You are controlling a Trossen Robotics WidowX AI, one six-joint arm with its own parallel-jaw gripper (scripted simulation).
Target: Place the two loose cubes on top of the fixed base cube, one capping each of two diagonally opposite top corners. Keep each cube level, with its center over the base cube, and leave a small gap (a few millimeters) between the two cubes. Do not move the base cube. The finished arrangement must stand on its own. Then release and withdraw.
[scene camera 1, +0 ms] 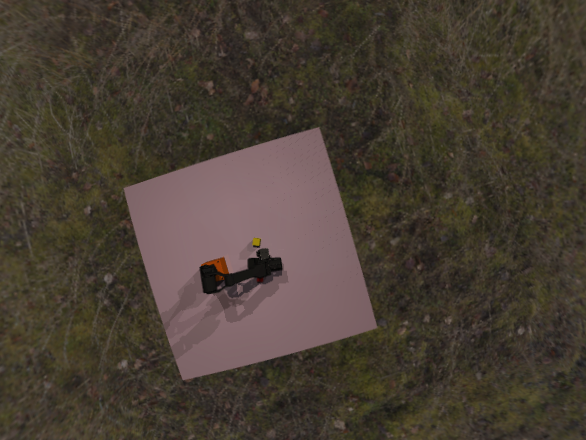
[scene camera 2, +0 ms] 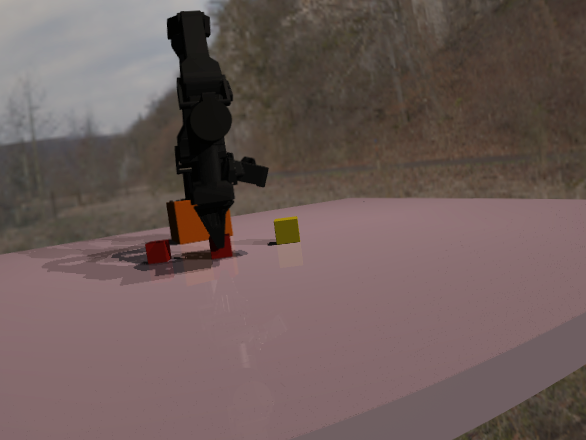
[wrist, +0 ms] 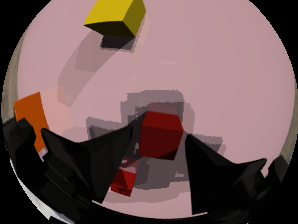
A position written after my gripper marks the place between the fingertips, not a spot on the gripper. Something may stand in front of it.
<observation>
In view: my gripper (scene camera 2: 220,245) and a red cube (wrist: 160,135).
My gripper is seen too in the wrist view (wrist: 159,134).
</observation>
